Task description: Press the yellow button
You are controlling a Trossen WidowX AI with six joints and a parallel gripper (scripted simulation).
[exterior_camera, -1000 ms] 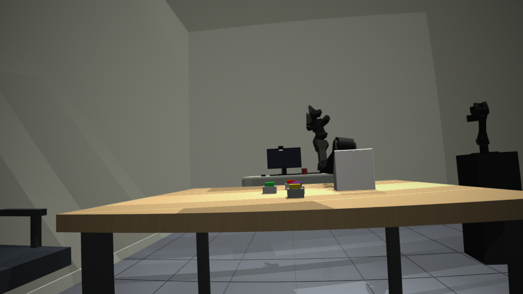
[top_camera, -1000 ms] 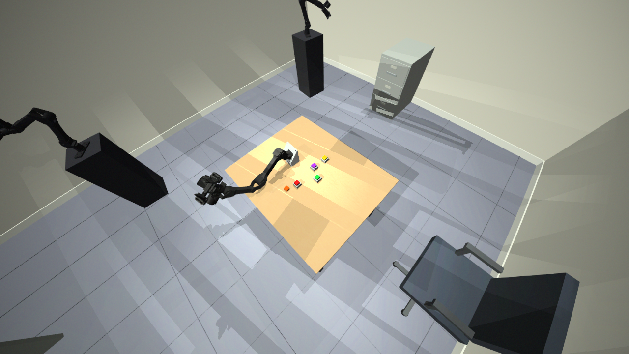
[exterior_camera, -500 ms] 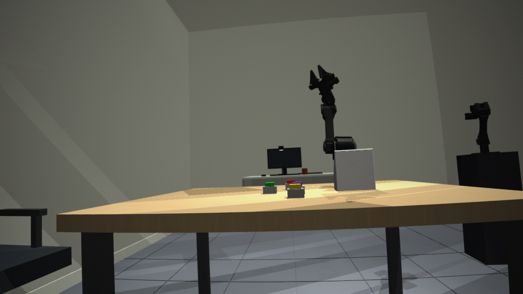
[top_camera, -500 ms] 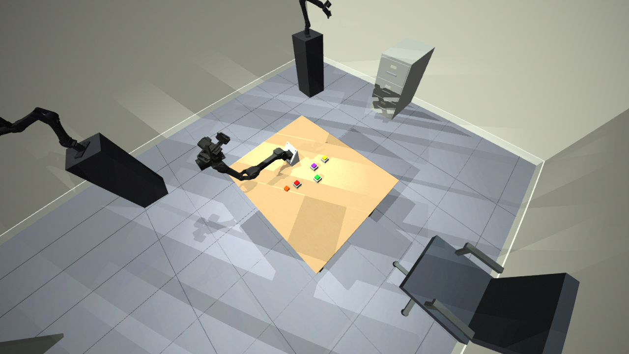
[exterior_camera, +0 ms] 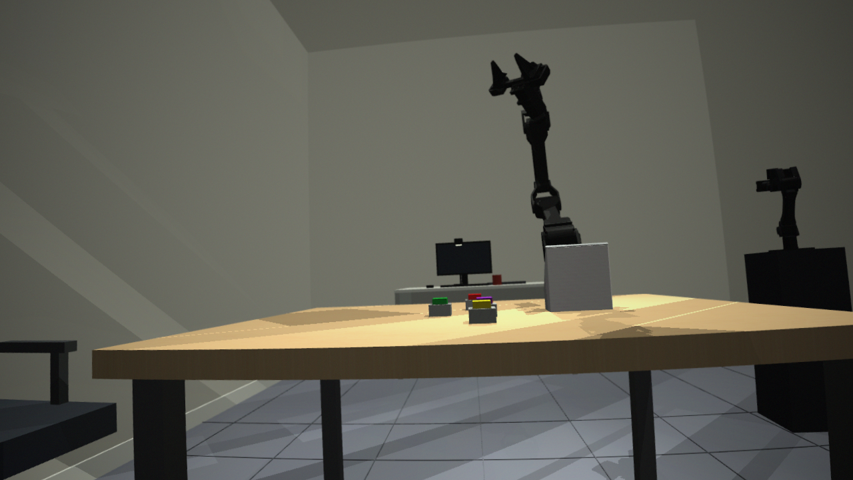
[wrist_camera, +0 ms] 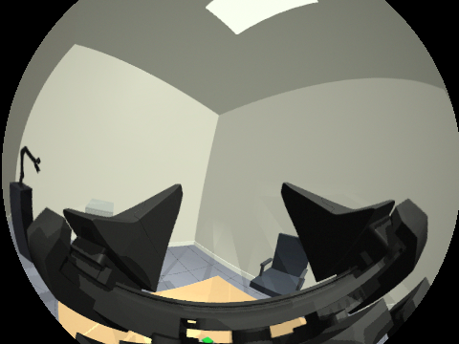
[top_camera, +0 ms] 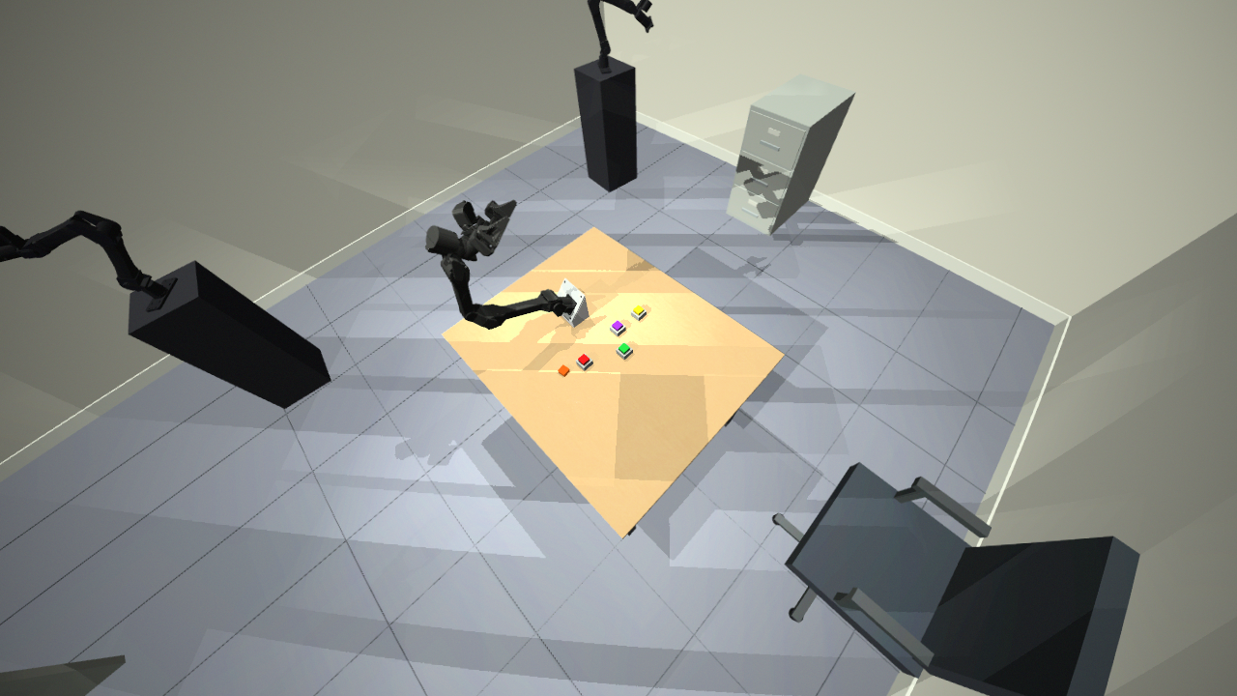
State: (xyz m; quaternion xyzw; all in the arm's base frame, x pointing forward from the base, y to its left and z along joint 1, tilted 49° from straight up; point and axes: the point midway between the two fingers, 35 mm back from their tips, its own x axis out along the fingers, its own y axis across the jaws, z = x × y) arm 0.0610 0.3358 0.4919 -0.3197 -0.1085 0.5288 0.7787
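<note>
My gripper tip is 640 mm above the yellow button, 340 mm to the right of it and 70 mm short of it. The rest, counted from my gripper tip: purple button: 640 mm below, 230 mm to the left, 70 mm ahead; then small orange block: 670 mm below, 90 mm ahead, 50 mm to the right; then red button: 640 mm below, 110 mm ahead, 30 mm to the left.
</note>
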